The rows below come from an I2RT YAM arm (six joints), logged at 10 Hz.
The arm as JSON. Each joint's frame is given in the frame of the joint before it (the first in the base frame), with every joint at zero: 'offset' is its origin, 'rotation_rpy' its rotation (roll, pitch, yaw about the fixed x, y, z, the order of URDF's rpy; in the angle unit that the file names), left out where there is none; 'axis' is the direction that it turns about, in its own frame. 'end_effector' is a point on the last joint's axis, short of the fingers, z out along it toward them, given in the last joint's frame.
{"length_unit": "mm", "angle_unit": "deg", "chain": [
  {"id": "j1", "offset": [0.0, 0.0, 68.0], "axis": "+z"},
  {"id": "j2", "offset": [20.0, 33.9, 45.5], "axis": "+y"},
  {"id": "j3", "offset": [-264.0, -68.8, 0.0], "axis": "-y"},
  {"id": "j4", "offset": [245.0, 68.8, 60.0], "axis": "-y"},
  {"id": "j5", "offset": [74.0, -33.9, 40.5], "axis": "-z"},
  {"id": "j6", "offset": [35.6, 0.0, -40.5], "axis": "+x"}
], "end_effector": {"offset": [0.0, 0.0, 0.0], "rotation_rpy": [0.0, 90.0, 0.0]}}
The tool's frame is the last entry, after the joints.
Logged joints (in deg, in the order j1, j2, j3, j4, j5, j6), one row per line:
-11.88 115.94 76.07 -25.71 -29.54 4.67
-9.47 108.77 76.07 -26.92 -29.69 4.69
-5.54 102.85 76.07 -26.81 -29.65 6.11
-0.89 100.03 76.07 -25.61 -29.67 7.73
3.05 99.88 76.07 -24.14 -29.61 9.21
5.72 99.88 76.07 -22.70 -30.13 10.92
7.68 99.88 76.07 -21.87 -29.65 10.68
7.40 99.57 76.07 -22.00 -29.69 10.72
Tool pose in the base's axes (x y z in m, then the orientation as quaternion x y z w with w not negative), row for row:
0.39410 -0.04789 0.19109 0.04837 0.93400 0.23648 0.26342
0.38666 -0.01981 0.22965 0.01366 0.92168 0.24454 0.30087
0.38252 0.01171 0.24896 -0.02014 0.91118 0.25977 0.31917
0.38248 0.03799 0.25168 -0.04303 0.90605 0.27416 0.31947
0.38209 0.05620 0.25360 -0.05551 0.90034 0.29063 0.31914
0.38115 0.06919 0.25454 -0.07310 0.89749 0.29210 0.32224
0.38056 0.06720 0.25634 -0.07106 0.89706 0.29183 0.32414
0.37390 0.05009 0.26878 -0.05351 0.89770 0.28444 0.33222
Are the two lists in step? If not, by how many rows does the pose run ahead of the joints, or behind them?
The pose runs 1 row ahead of the joints: the pose in row i belongs to the joints in row i + 1.
